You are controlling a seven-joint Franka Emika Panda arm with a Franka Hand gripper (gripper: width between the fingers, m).
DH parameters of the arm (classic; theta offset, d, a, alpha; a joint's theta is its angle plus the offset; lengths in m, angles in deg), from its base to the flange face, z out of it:
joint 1: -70.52 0.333 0 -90
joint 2: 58.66 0 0 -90
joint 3: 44.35 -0.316 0.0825 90
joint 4: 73.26 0 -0.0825 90
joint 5: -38.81 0.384 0 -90
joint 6: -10.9 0 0.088 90
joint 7: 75 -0.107 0 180
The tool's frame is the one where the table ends.
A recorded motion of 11 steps. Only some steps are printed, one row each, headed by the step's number.
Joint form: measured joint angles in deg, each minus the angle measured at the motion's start. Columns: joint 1, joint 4, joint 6, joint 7, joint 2, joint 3, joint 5.
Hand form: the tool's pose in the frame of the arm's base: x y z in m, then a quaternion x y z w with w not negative. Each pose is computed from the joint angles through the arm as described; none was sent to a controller.
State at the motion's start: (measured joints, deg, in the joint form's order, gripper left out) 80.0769 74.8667 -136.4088 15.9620 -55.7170 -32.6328 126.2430
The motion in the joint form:
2: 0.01 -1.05 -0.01 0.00 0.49 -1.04 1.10
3: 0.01 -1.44 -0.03 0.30 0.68 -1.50 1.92
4: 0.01 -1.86 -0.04 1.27 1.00 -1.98 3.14
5: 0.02 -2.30 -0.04 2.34 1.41 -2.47 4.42
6: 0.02 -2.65 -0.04 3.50 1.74 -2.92 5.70
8: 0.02 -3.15 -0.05 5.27 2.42 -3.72 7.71
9: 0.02 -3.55 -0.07 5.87 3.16 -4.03 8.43
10: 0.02 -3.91 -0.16 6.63 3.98 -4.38 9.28
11: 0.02 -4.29 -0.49 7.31 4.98 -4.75 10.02
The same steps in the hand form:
2: 0.4299 -0.0256 0.2309 -0.93029 -0.08391 -0.24544 0.25938
3: 0.4324 -0.0222 0.2316 -0.92895 -0.08390 -0.24870 0.26109
4: 0.4347 -0.0187 0.2315 -0.92710 -0.08607 -0.25360 0.26224
5: 0.4369 -0.0149 0.2307 -0.92526 -0.08857 -0.25825 0.26336
6: 0.4386 -0.0114 0.2300 -0.92338 -0.09127 -0.26312 0.26422
8: 0.4406 -0.0053 0.2274 -0.92091 -0.09526 -0.26872 0.26576
9: 0.4420 -0.0030 0.2239 -0.92088 -0.09611 -0.26835 0.26596
10: 0.4428 -0.0006 0.2196 -0.92111 -0.09707 -0.26759 0.26558
11: 0.4432 0.0014 0.2140 -0.92248 -0.09764 -0.26494 0.26324

